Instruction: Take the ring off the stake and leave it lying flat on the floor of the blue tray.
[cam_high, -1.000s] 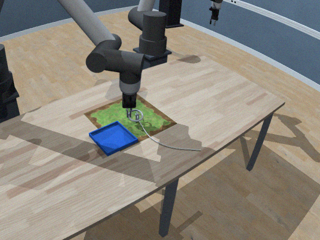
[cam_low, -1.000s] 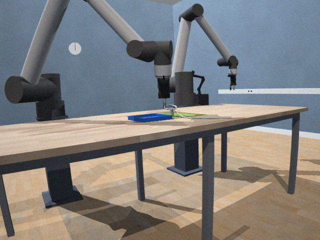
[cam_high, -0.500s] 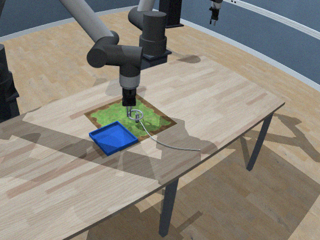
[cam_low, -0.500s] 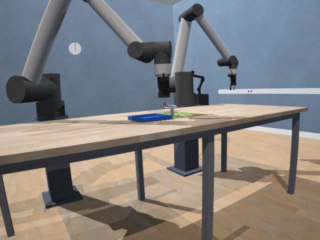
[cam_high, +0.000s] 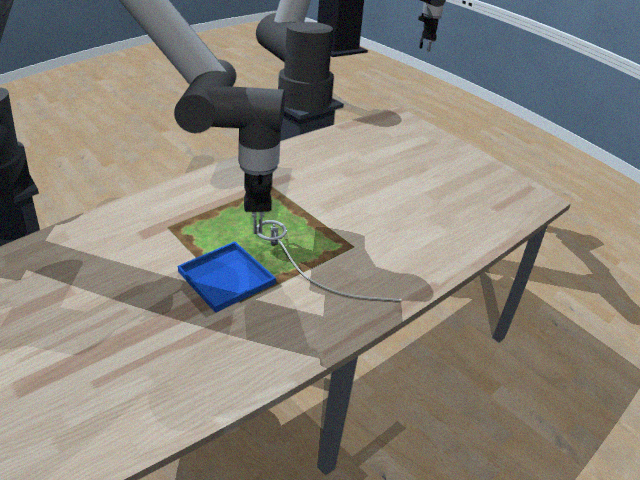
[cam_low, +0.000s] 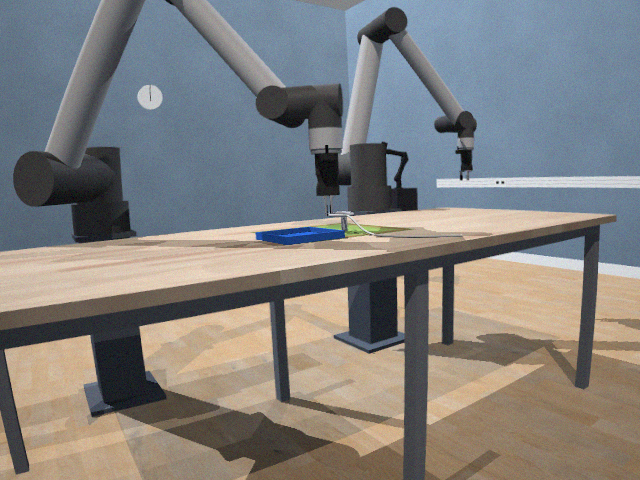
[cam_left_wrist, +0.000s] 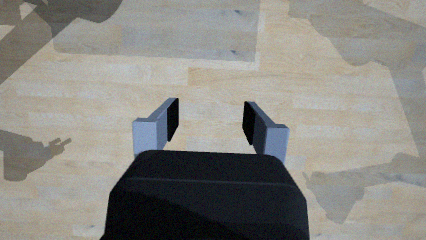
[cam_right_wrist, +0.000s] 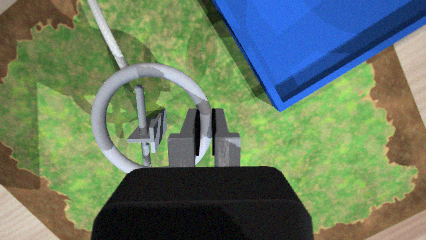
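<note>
The blue tray is 7 cm ahead of my right hand, 14 cm to the right of it and 6 cm below it. Round my right hand: mat: 4 cm behind, 2 cm to the left, 8 cm below; then grey stake: 1 cm ahead, 5 cm to the left, 4 cm below; then grey ring: 2 cm ahead, 3 cm to the left, 1 cm below.
</note>
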